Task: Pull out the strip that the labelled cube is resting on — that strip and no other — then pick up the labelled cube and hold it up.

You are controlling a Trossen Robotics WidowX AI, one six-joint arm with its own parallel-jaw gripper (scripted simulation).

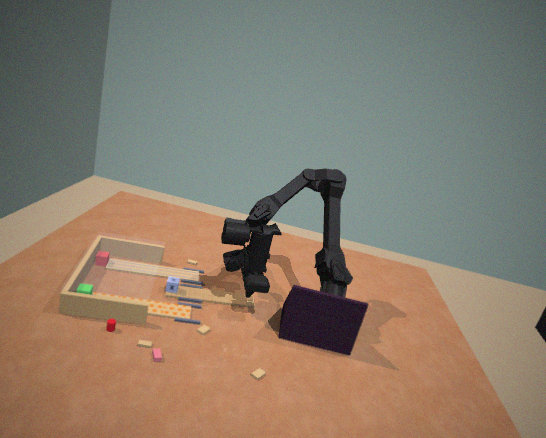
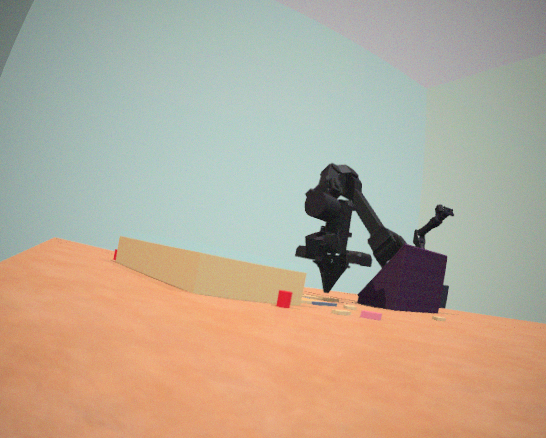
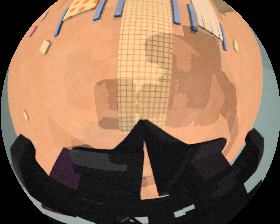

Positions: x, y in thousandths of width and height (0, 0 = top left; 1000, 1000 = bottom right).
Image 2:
my gripper: 598, 668
walled tray: 358, 611
